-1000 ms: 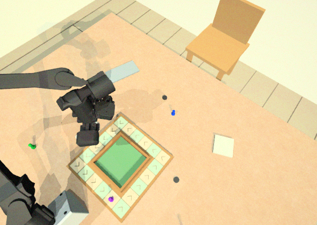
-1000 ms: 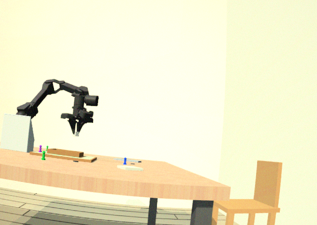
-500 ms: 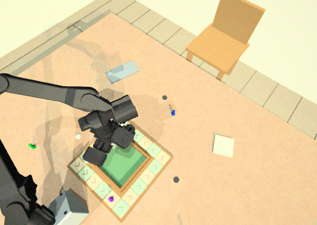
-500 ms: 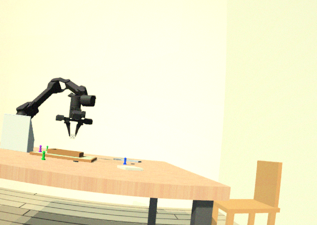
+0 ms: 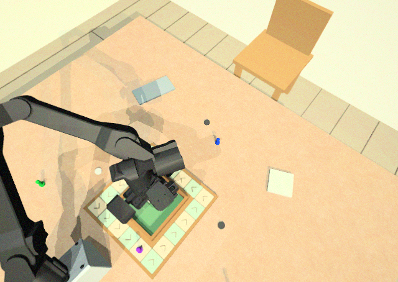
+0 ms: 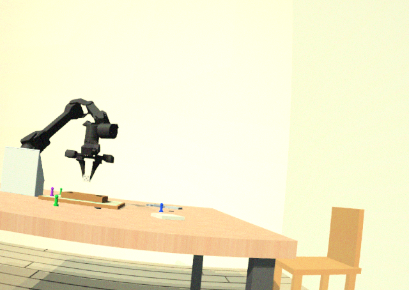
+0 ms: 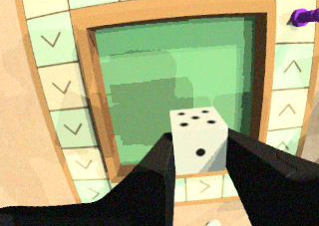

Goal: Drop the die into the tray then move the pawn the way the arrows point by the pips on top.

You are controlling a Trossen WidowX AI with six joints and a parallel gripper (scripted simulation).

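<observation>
The purple pawn is 12 cm behind my gripper tip, 6 cm to the right of it and 6 cm below it. Also, from my gripper tip: green dice tray 8 cm below; then white die right at my gripper tip; then white disc 21 cm to the left, 9 cm below, 4 cm behind.
</observation>
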